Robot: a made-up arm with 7 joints.
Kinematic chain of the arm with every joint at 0, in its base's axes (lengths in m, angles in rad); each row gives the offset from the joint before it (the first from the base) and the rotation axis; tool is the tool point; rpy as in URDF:
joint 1: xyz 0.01 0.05 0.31 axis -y
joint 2: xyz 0 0.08 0.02 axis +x
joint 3: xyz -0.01 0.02 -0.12 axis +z
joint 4: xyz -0.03 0 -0.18 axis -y
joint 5: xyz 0.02 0 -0.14 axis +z
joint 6: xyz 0.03 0 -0.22 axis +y
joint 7: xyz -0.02 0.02 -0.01 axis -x
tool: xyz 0 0 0.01 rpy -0.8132 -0.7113 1.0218
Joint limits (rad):
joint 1: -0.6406..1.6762
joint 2: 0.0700..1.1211
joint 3: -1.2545..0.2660
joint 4: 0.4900..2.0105
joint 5: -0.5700..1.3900
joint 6: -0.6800..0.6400
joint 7: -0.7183..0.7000
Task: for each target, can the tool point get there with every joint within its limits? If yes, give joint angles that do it. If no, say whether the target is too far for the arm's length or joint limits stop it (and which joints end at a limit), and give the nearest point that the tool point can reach.
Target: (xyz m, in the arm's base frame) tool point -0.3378 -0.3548 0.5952
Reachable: no: joint limits stop it (at a limit: joint 1, joint 2, joint 4, joint 5, joint 6, joint 7) | nearest point 0.0859 -0.0811 0.4719 | short by 0.519 m
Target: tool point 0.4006 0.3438 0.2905
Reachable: yes | joints 0.5832 0.5984 -0.0034 1.4061 0.0045 0.2885 -0.3983
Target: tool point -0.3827 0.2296 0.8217
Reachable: no: joint limits stop it (at a limit: joint 1, joint 2, joint 3, joint 6, joint 7) | nearest point -0.1002 0.2967 0.5724 | short by 0.383 m
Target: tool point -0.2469 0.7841 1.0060
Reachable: no: too far | nearest point 0.0061 0.5446 0.6148 | short by 0.524 m
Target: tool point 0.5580 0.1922 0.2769
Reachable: yes | joints 1.0647 0.1889 -0.3023 0.8787 0.8584 0.1931 -0.0885
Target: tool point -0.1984 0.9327 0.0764
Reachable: no: too far | nearest point -0.0248 0.7183 0.0575 | short by 0.277 m
